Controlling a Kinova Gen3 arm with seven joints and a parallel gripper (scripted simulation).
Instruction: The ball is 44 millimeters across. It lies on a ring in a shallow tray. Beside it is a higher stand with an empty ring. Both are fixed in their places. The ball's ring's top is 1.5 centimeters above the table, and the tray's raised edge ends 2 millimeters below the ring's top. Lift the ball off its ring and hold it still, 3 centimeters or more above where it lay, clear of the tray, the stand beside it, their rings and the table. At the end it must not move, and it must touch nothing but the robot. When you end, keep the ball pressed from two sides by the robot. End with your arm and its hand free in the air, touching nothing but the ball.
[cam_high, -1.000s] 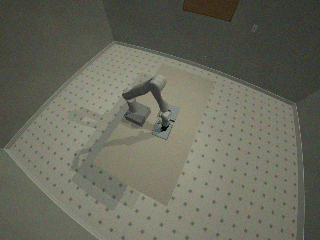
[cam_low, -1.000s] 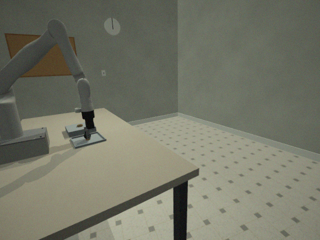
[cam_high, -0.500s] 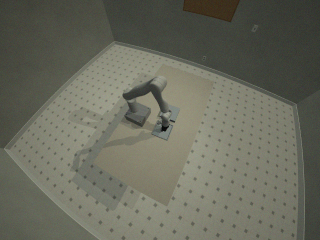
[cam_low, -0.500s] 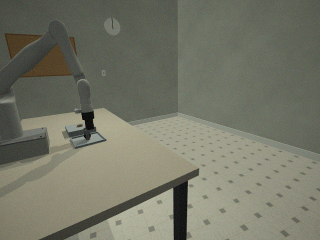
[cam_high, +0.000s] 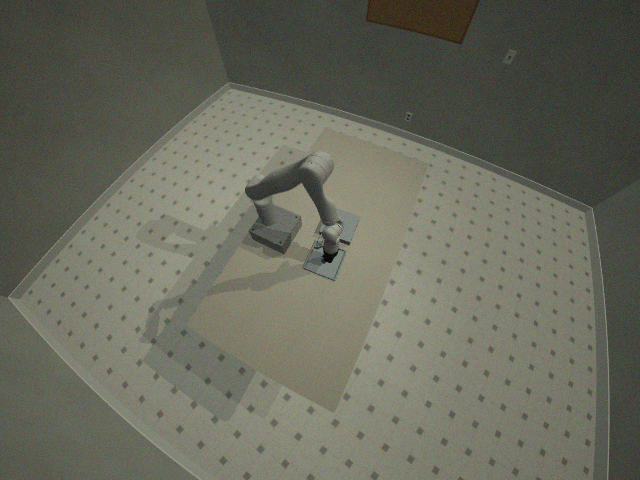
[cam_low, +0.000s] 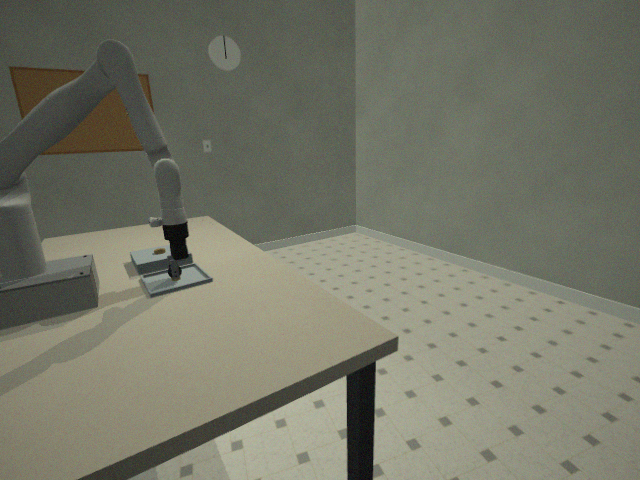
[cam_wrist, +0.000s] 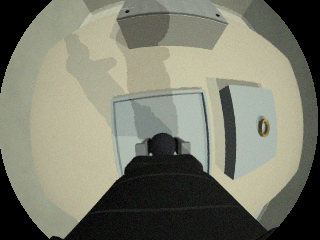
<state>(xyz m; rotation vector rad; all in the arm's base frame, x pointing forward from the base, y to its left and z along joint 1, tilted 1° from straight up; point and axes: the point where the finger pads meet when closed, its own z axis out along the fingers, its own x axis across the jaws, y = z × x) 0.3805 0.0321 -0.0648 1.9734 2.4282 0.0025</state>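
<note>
Right now the shallow tray is 30 mm below my hand. The rest, counted from my hand: dark ball (right at my hand); then grey stand (220 mm to the left, 60 mm behind).
</note>
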